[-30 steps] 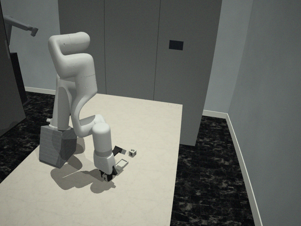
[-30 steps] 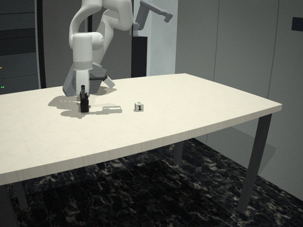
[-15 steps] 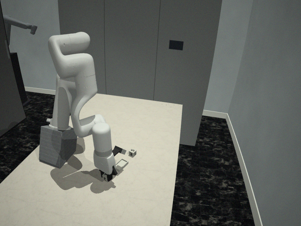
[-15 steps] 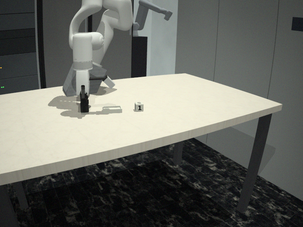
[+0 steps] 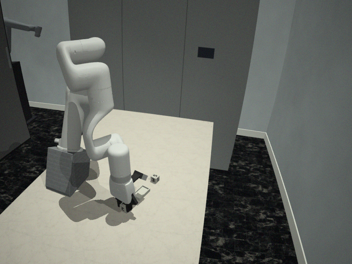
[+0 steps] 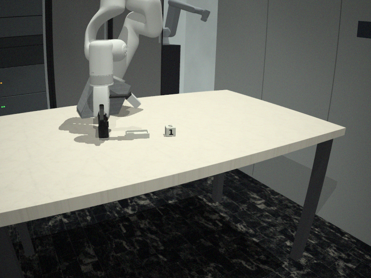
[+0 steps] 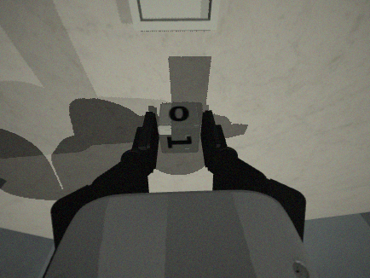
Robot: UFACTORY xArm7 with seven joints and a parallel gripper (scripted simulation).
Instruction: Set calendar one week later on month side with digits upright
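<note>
Right now my hand is 1 cm above the digit cube. From my hand the other things lie so: tray: 10 cm to the left, 5 cm ahead, 2 cm below.
</note>
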